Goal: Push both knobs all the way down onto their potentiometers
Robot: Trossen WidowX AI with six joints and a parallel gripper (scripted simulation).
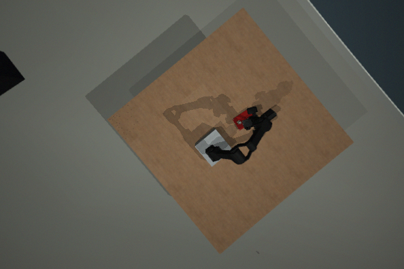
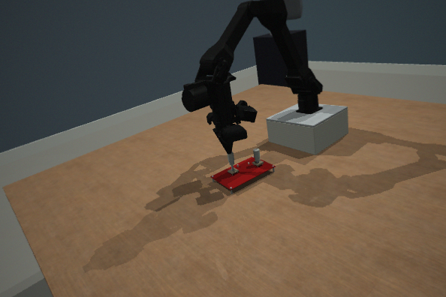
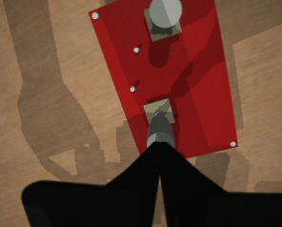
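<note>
My gripper tip is now 1 cm above the knob.
</note>
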